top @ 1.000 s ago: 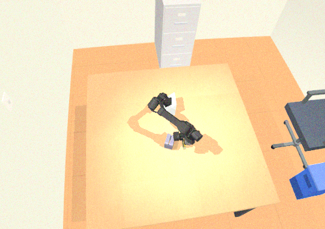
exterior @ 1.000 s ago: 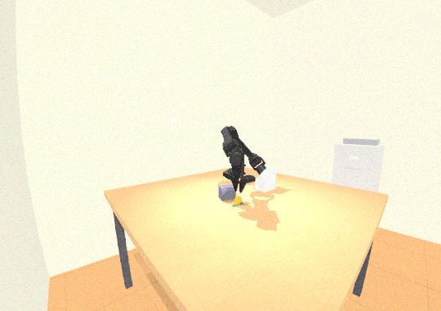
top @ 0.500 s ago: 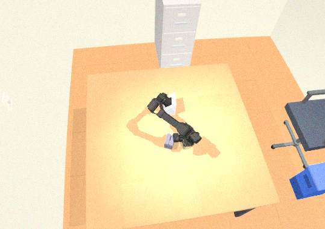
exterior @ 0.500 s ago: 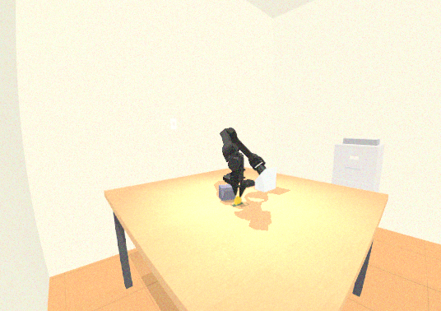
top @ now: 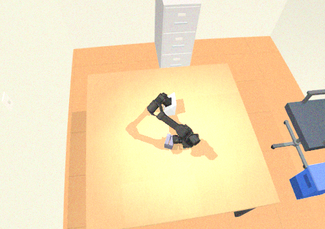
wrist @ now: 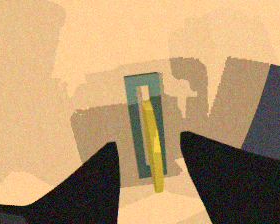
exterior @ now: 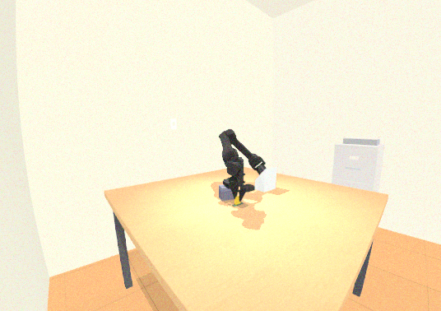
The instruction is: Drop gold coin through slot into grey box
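The gold coin lies right at my gripper tip.
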